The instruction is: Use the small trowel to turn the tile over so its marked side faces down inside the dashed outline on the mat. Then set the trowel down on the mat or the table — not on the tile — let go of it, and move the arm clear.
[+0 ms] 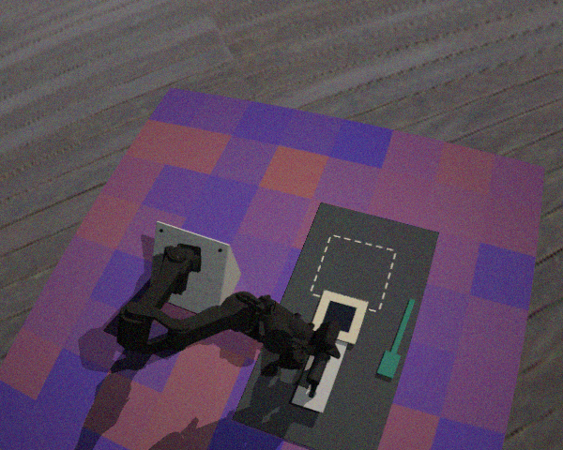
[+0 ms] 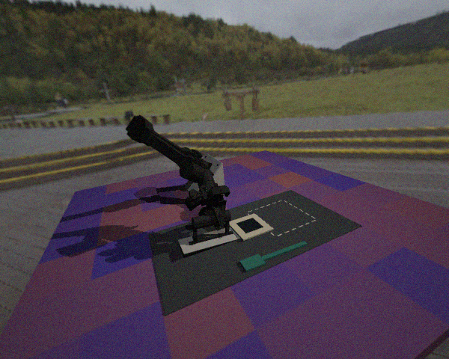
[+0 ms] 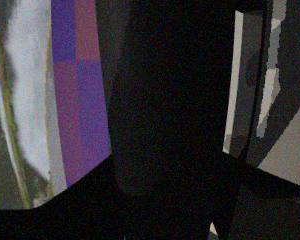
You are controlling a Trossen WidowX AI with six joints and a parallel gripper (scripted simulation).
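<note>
My gripper tip is 130 mm short of the green trowel, 80 mm to the right of it and 50 mm above it. Round my gripper tip: dark mat (10 mm behind, 110 mm to the left, 80 mm below); then tan square tile (20 mm behind, 120 mm to the left, 50 mm below).
</note>
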